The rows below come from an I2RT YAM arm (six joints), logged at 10 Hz.
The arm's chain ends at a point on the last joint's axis. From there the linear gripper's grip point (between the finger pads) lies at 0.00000 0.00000 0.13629 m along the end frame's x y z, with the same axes.
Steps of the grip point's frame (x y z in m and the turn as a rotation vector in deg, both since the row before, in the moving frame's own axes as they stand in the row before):
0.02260, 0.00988, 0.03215, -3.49, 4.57, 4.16
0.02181, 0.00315, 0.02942, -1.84, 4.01, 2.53
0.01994, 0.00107, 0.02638, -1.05, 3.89, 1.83
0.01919, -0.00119, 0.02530, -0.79, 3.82, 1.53
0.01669, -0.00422, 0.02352, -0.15, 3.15, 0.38
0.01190, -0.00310, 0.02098, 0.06, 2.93, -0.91
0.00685, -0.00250, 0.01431, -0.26, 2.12, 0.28
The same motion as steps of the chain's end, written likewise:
0.01206, 0.00121, 0.03284, -3.49, 4.57, 4.16
0.01238, -0.00143, 0.02982, -1.84, 4.01, 2.53
0.01074, -0.00157, 0.02672, -1.05, 3.89, 1.83
0.01014, -0.00319, 0.02562, -0.79, 3.82, 1.53
0.00920, -0.00460, 0.02373, -0.15, 3.15, 0.38
0.00493, -0.00290, 0.02116, 0.06, 2.93, -0.91
0.00181, -0.00313, 0.01440, -0.26, 2.12, 0.28

